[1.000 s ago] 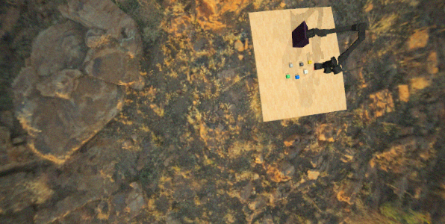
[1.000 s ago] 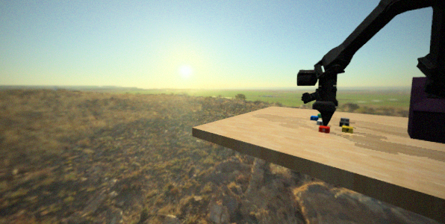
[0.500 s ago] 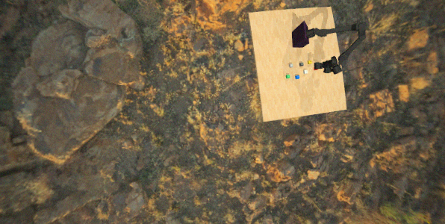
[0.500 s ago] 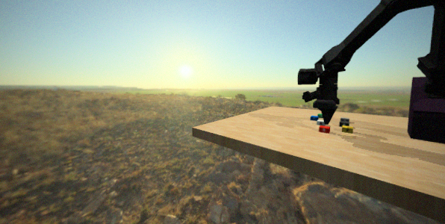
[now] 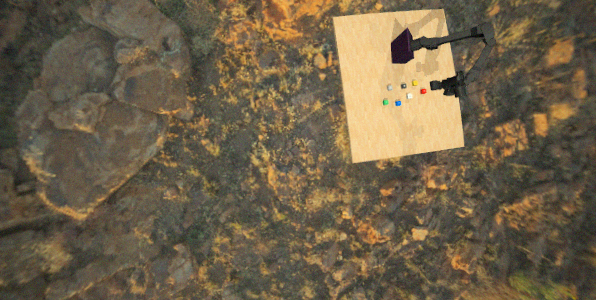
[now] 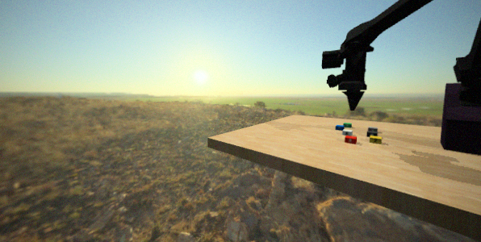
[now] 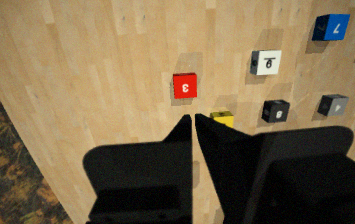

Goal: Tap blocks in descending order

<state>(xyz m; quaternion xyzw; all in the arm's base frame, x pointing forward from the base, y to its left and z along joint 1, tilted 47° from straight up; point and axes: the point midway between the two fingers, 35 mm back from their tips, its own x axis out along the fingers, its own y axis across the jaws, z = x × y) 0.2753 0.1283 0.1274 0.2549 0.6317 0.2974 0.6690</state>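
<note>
My gripper tip is 110 mm above the yellow block, 70 mm to the left of it and 60 mm past it. From my gripper tip the other things lie so: white block (120 mm to the right, 110 mm below, 40 mm ahead); then blue block (210 mm to the right, 110 mm below, 90 mm ahead); then red block (110 mm below, 10 mm to the right).
</note>
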